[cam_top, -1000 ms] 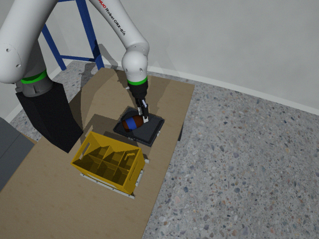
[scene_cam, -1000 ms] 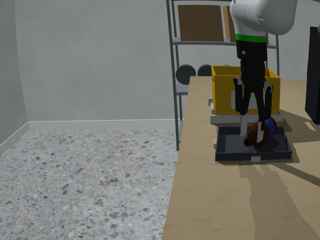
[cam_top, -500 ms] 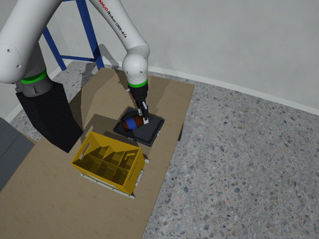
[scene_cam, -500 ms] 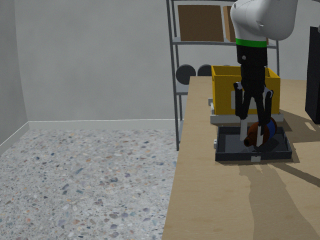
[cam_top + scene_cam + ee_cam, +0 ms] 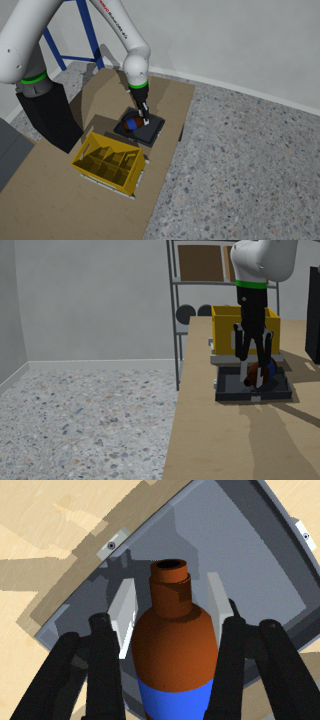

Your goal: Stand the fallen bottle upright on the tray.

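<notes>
Right now the brown bottle is 4 cm behind my hand, 3 cm to the right of it and 2 cm below it. The rest, counted from my hand: dark grey tray (2 cm behind, 4 cm to the right, 5 cm below); then yellow crate (8 cm behind, 33 cm to the right, 2 cm above).
</notes>
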